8 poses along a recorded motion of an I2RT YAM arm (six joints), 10 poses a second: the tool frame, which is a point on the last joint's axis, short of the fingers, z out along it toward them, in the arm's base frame.
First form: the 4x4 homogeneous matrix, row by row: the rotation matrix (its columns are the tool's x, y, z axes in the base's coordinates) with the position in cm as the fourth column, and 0 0 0 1 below. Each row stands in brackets.
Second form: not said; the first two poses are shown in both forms.
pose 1, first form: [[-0.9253, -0.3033, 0.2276, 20.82], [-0.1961, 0.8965, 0.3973, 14.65], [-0.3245, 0.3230, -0.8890, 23.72], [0, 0, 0, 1]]
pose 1, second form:
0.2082, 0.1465, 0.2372
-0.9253, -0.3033, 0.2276
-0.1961, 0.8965, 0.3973
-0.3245, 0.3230, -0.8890

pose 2, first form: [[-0.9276, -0.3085, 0.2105, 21.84], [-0.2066, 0.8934, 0.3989, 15.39], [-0.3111, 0.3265, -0.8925, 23.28], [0, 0, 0, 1]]
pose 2, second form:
0.2184, 0.1539, 0.2328
-0.9276, -0.3085, 0.2105
-0.2066, 0.8934, 0.3989
-0.3111, 0.3265, -0.8925

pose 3, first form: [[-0.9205, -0.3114, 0.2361, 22.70], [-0.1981, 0.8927, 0.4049, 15.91], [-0.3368, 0.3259, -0.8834, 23.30], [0, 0, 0, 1]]
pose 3, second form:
0.2270, 0.1591, 0.2330
-0.9205, -0.3114, 0.2361
-0.1981, 0.8927, 0.4049
-0.3368, 0.3259, -0.8834

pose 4, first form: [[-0.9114, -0.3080, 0.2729, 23.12], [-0.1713, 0.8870, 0.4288, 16.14], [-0.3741, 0.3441, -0.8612, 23.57], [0, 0, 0, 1]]
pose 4, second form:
0.2312, 0.1614, 0.2357
-0.9114, -0.3080, 0.2729
-0.1713, 0.8870, 0.4288
-0.3741, 0.3441, -0.8612

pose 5, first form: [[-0.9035, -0.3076, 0.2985, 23.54], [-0.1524, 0.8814, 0.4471, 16.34], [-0.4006, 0.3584, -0.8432, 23.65], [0, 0, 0, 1]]
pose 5, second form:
0.2354, 0.1634, 0.2365
-0.9035, -0.3076, 0.2985
-0.1524, 0.8814, 0.4471
-0.4006, 0.3584, -0.8432

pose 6, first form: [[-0.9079, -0.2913, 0.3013, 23.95], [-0.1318, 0.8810, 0.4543, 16.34], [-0.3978, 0.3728, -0.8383, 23.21], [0, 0, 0, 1]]
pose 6, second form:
0.2395, 0.1634, 0.2321
-0.9079, -0.2913, 0.3013
-0.1318, 0.8810, 0.4543
-0.3978, 0.3728, -0.8383

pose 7, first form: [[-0.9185, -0.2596, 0.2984, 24.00], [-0.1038, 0.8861, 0.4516, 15.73], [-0.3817, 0.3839, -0.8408, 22.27], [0, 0, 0, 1]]
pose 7, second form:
0.2400, 0.1573, 0.2227
-0.9185, -0.2596, 0.2984
-0.1038, 0.8861, 0.4516
-0.3817, 0.3839, -0.8408

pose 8, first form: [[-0.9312, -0.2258, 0.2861, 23.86], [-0.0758, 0.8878, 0.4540, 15.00], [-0.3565, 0.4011, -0.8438, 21.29], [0, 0, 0, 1]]
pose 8, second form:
0.2386, 0.1500, 0.2129
-0.9312, -0.2258, 0.2861
-0.0758, 0.8878, 0.4540
-0.3565, 0.4011, -0.8438

